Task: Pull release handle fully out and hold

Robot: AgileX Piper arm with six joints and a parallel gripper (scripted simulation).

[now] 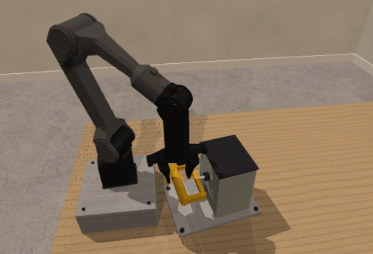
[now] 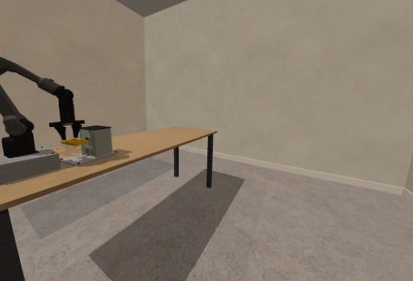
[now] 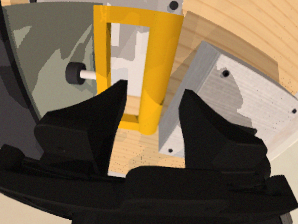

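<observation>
Right now the release handle is 5 cm ahead of my hand, 3 cm below it and 1 cm to the left of it. Also, from my hand: grey baseplate 13 cm below, 9 cm ahead, 1 cm to the left.
</observation>
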